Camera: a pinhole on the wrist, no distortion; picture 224 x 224 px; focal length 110.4 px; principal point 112.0 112.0 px. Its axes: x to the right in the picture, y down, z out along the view. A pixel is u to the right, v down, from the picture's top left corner.
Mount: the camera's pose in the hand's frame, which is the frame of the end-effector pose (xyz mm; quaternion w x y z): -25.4 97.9 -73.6 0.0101 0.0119 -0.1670 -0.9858
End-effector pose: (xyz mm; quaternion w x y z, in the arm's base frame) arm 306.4 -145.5 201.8 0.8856 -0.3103 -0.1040 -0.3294
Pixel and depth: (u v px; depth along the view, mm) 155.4 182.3 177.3
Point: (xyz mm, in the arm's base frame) 265.5 13.8 242.4
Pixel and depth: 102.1 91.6 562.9
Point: 569.2 338.4 354.5
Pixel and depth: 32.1 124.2 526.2
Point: 721.9 88.1 579.9
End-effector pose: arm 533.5 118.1 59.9 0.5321 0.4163 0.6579 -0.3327
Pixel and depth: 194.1 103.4 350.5
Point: 872.0 -52.7 298.5
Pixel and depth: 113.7 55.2 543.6
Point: 1172.6 35.6 40.6
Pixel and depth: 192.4 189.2 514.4
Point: 716.9 -456.7 347.0
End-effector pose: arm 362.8 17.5 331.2 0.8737 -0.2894 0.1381 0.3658
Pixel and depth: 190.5 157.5 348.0
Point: 126.2 81.5 665.2
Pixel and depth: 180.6 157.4 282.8
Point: 170.6 83.8 575.0
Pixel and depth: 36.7 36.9 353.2
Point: 187.3 495.4 206.2
